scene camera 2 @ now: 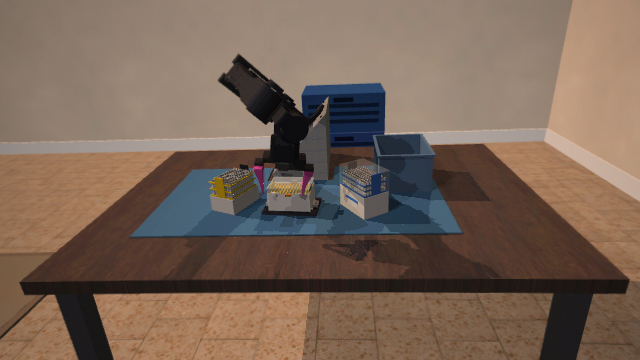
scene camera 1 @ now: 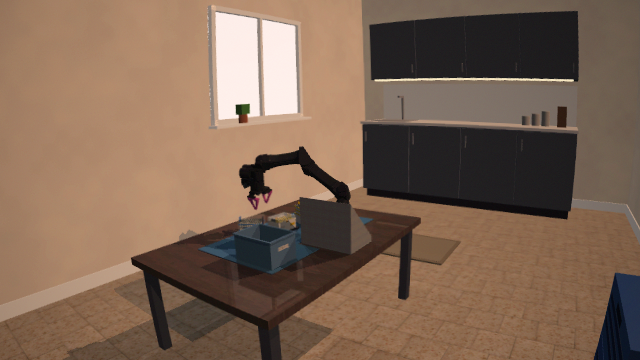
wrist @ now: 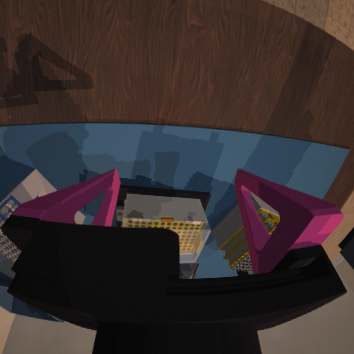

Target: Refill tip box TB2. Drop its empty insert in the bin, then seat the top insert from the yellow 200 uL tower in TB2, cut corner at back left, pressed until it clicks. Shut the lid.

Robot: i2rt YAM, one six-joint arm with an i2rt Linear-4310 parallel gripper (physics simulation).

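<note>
The white tip box [scene camera 1: 282,220] [scene camera 2: 290,202] [wrist: 162,206], whose label I cannot read, stands on a black base in the middle of the mat. A yellow perforated insert [scene camera 2: 289,188] [wrist: 187,236] sits in it. A clear lid appears to stand raised at its back. My gripper [scene camera 1: 261,205] [scene camera 2: 283,194] [wrist: 176,175] is open and empty, above the box, with its magenta fingers spread to either side. The yellow tower [scene camera 2: 233,191] [wrist: 230,229] stands left of the box in scene camera 2; a finger partly hides it in the wrist view. The bin [scene camera 1: 265,250] [scene camera 2: 411,172] is blue-grey and open-topped.
A blue tower [scene camera 1: 250,223] [scene camera 2: 364,197] under a clear cover stands between tip box and bin. A grey slanted panel [scene camera 1: 327,225] [scene camera 2: 321,155] stands behind the tip box in scene camera 2. The blue mat [scene camera 2: 170,220] [wrist: 285,157] lies on the wooden table [scene camera 1: 175,260] [scene camera 2: 300,260].
</note>
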